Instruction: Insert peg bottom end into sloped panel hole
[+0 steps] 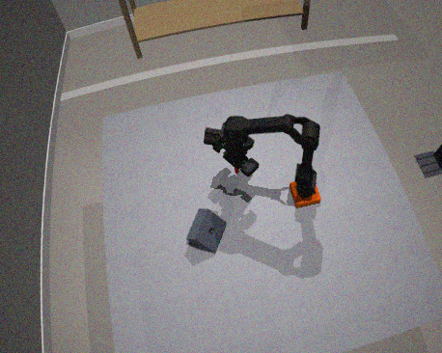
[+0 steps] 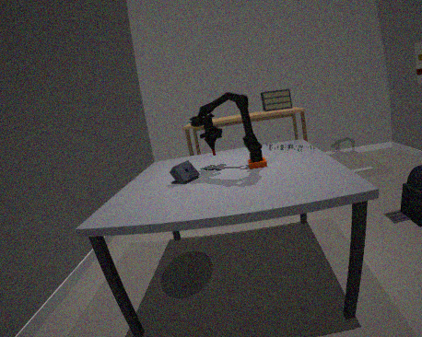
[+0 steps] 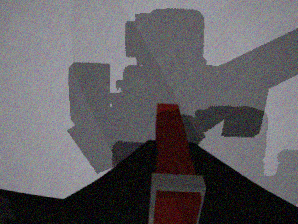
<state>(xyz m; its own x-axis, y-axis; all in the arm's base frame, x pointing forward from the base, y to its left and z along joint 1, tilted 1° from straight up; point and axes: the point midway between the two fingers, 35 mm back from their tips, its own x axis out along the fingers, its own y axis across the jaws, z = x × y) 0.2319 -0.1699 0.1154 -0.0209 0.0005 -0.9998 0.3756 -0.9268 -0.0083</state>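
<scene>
My gripper tip is now 20 cm short of the grey sloped panel, 17 cm to the right of it and 8 cm above it. From my gripper tip the other things lie so: square peg (2 cm above).
</scene>
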